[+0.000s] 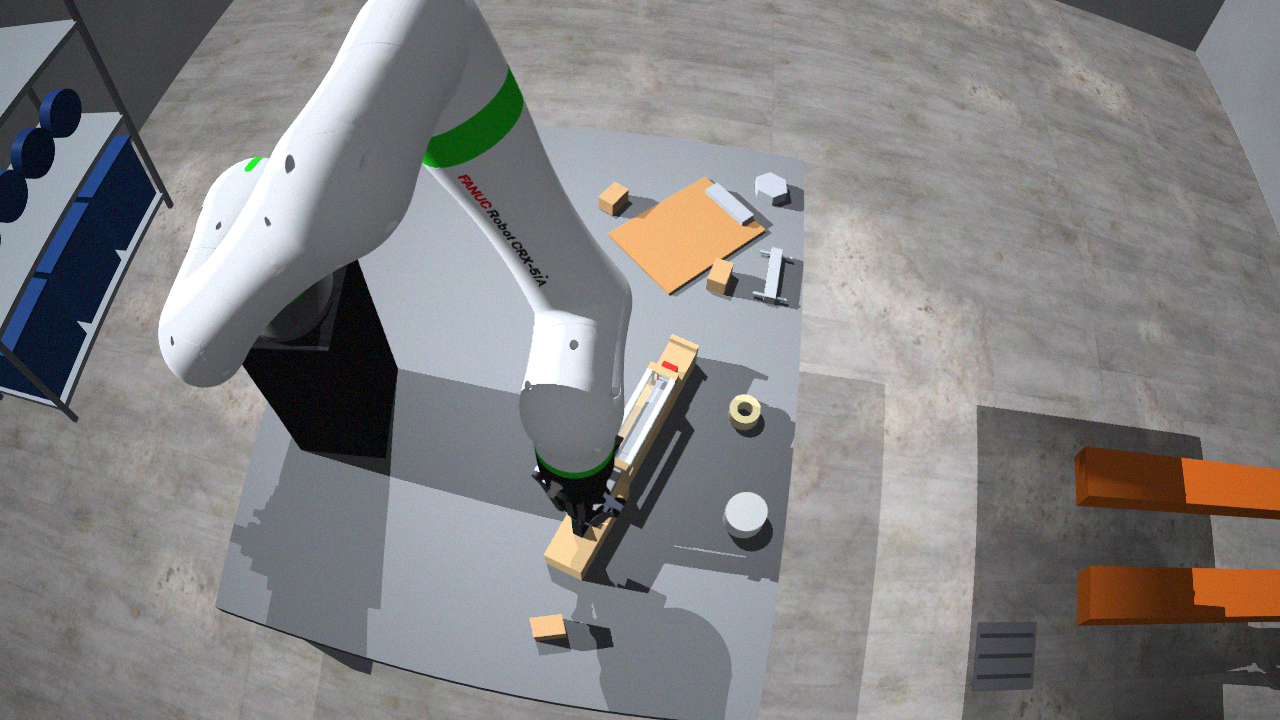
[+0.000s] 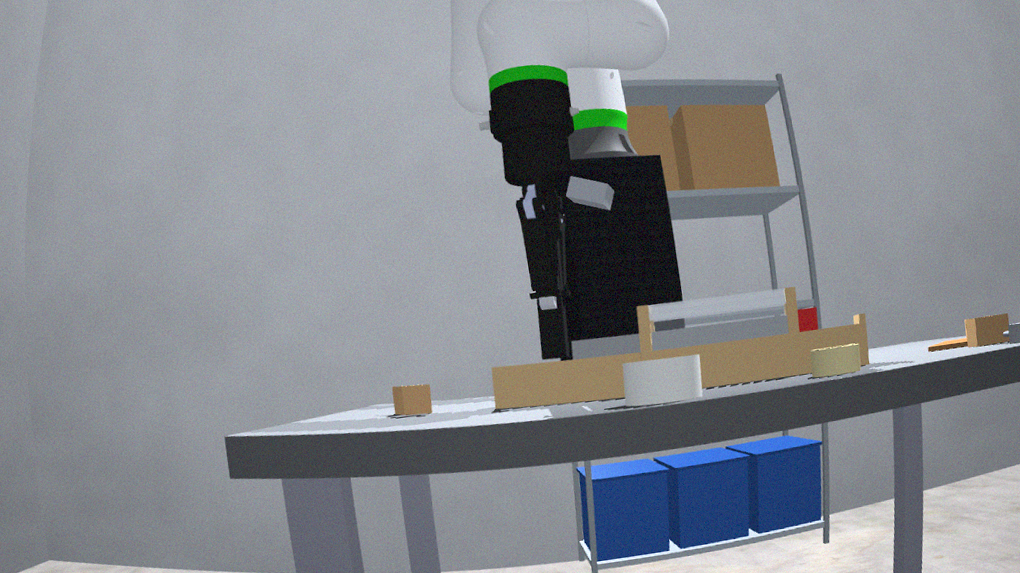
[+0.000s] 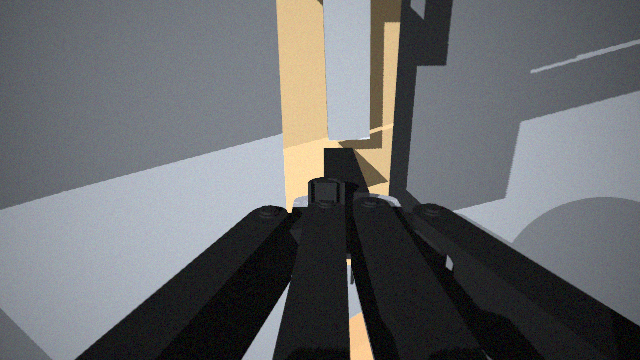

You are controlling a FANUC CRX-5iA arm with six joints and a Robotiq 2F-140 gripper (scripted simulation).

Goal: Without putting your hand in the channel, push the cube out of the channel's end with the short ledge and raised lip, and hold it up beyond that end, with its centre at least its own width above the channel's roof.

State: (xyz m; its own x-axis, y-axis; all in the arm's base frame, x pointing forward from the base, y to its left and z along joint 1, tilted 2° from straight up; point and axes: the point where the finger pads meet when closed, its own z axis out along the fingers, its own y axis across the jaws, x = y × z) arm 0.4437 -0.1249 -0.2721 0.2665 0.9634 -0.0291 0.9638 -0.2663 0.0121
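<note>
Right now the red cube is 270 mm to the left of my hand, 80 mm ahead of it and 20 mm below it. Also, from my hand: tan block: 160 mm to the right, 70 mm below, 20 mm behind; white disc: 230 mm ahead, 80 mm to the left, 60 mm below; wooden channel: 180 mm to the left, 50 mm ahead, 30 mm below.
</note>
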